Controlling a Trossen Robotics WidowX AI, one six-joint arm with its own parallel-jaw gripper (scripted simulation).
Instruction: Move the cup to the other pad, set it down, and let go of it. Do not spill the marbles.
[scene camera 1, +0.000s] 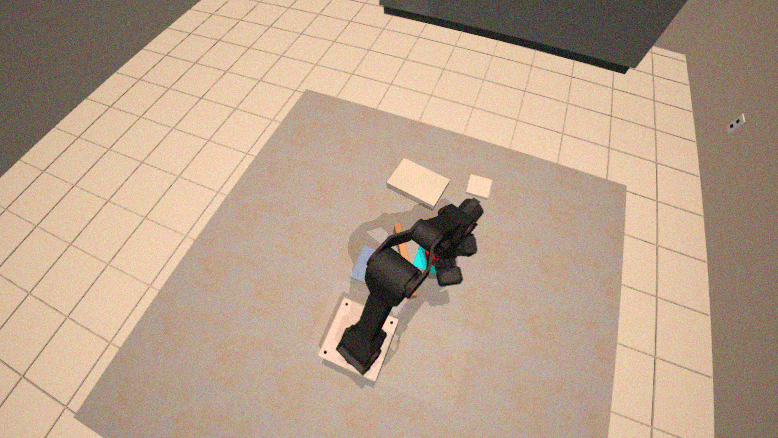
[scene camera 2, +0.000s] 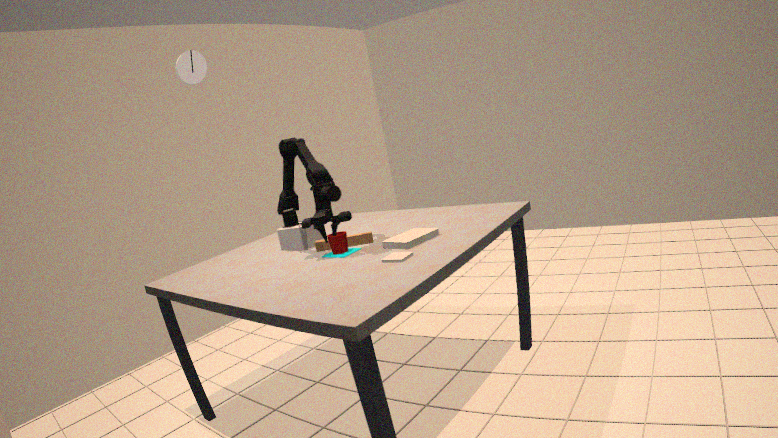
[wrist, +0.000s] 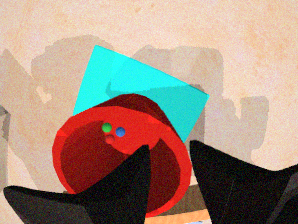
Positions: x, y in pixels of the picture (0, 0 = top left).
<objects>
The gripper shows in scene camera 1 (438, 260), in scene camera 2 and in the wrist view. One and the same spot on the gripper: (wrist: 225, 182) is (scene camera 2: 323, 231).
</objects>
